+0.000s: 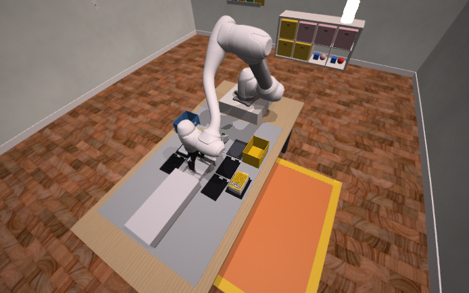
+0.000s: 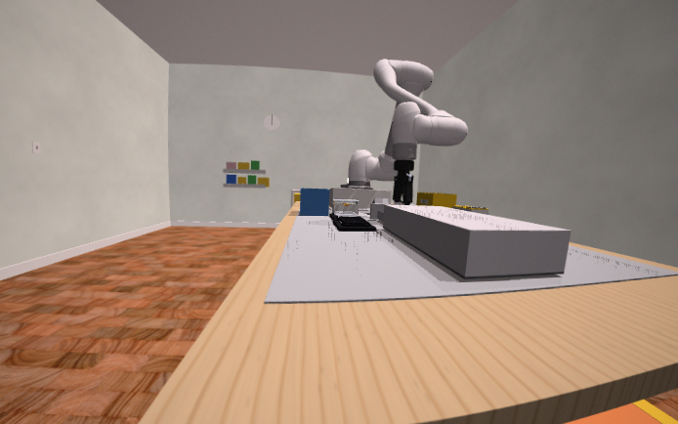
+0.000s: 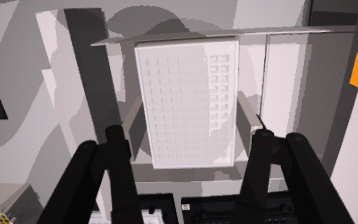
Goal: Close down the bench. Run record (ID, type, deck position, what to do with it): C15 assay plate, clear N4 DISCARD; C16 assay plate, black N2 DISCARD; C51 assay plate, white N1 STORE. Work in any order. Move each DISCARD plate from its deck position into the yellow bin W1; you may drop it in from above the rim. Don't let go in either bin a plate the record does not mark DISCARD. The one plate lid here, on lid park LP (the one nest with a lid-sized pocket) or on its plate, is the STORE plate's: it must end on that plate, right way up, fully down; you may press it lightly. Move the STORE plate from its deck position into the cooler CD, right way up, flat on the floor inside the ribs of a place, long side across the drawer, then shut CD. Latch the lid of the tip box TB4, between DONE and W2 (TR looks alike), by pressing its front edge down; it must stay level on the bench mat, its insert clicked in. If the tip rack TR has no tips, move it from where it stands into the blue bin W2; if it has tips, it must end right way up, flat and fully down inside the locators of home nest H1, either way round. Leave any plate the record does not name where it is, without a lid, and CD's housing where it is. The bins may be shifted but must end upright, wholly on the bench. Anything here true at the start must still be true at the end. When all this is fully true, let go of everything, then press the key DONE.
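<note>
Now: the plate lid 2 cm below my hand. The rest, counted from my hand: cooler CD: 18 cm ahead, 2 cm to the left, 1 cm below; cooler drawer: 4 cm ahead, 2 cm below; white plate: 2 cm below.
</note>
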